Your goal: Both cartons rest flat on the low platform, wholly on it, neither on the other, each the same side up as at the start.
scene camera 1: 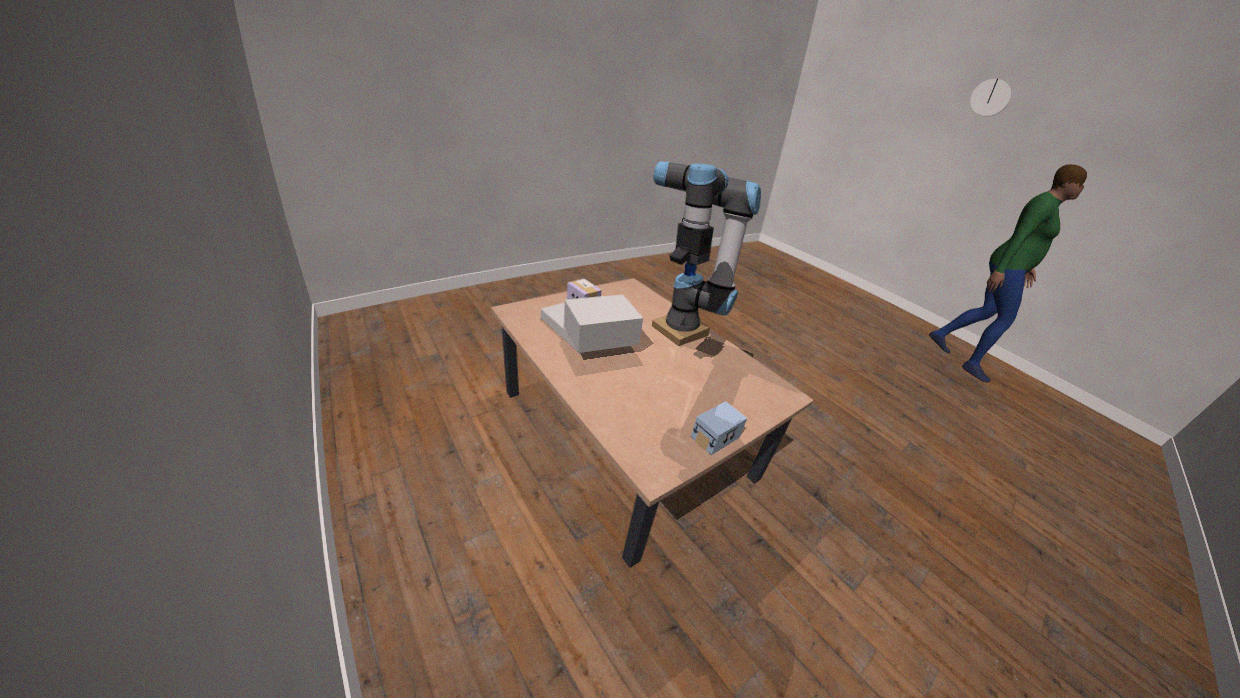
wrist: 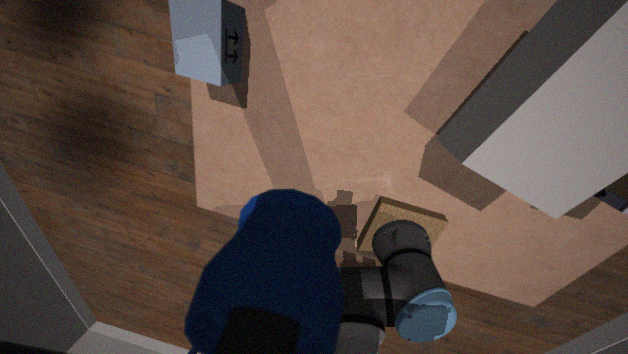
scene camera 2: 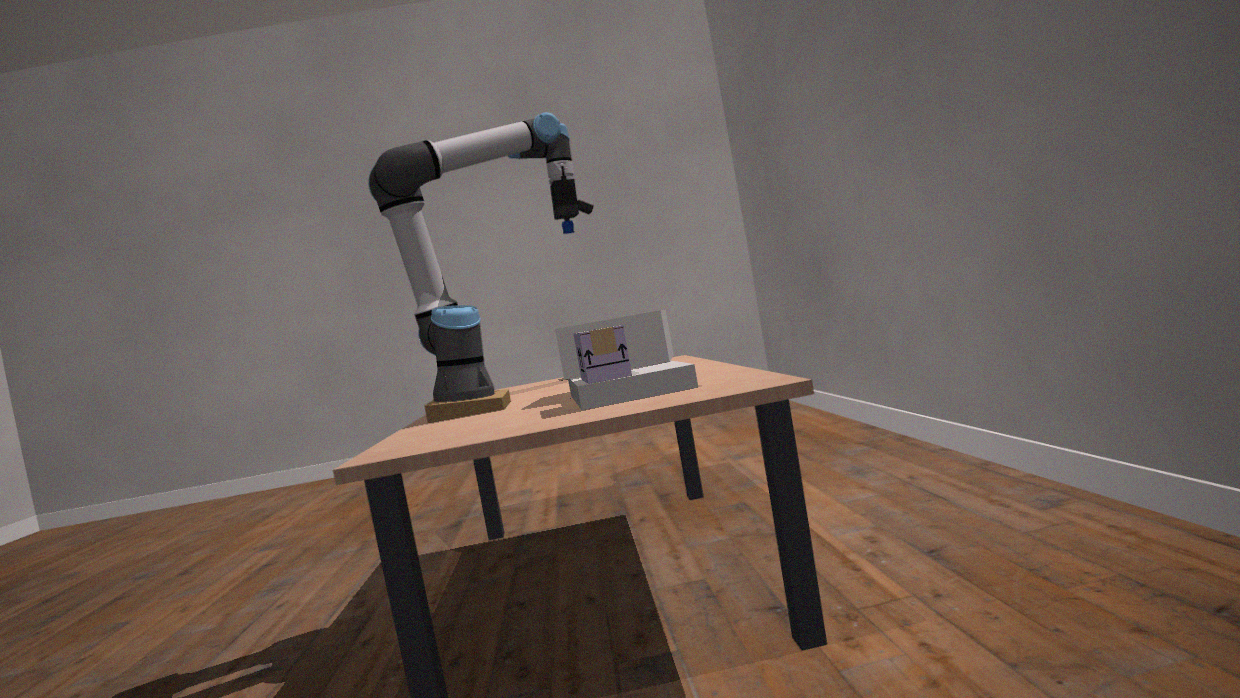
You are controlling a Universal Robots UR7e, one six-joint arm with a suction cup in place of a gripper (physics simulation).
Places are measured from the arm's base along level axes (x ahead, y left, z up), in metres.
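Pixels of known places: end effector, tool point: (scene camera 1: pixel 689 273) (wrist: pixel 289 233) (scene camera 2: pixel 568 232); arm's base, origin of the base link: (scene camera 1: pixel 682 322) (wrist: pixel 399 241) (scene camera 2: pixel 464 397).
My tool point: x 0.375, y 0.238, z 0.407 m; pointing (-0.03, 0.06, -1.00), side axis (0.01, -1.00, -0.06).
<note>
For each thing: its top centre in the pictures, then the offset to it from my tool point.
- lilac carton, middle of its top: (scene camera 2: pixel 597 329) (scene camera 1: pixel 584 286) dz -0.296, dx -0.070, dy -0.572 m
- low grey platform, middle of its top: (scene camera 2: pixel 624 370) (scene camera 1: pixel 583 318) dz -0.399, dx -0.010, dy -0.491 m
- light blue carton, middle of its top: (wrist: pixel 196 39) (scene camera 1: pixel 722 417) dz -0.358, dx +0.048, dy +0.267 m
- taller grey block, middle of its top: (wrist: pixel 593 127) (scene camera 2: pixel 613 318) (scene camera 1: pixel 603 308) dz -0.279, dx +0.015, dy -0.348 m
The lilac carton (scene camera 1: pixel 583 289) (scene camera 2: pixel 604 364) stands upright at one end of the low grey platform (scene camera 1: pixel 555 321) (scene camera 2: pixel 663 380), its side arrows pointing up. Its base looks close to the platform's edge; I cannot tell whether any part overhangs. A sliver of this carton (wrist: pixel 613 200) shows at the wrist view's right edge. The light blue carton (scene camera 1: pixel 718 427) (wrist: pixel 197 42) rests on the table near its far end from the platform, arrows on its sides. My suction cup (scene camera 1: pixel 690 269) (scene camera 2: pixel 568 227) (wrist: pixel 280 250) hangs high above the table near the arm's base, touching nothing and holding nothing.
A taller grey block (scene camera 1: pixel 607 329) (scene camera 2: pixel 649 336) (wrist: pixel 560 135) stands beside the low platform, between it and the blue carton. The arm's wooden base plate (scene camera 1: pixel 663 329) (scene camera 2: pixel 468 405) (wrist: pixel 372 225) is at the table's side. A person (scene camera 1: pixel 1028 238) is on the floor by the wall.
</note>
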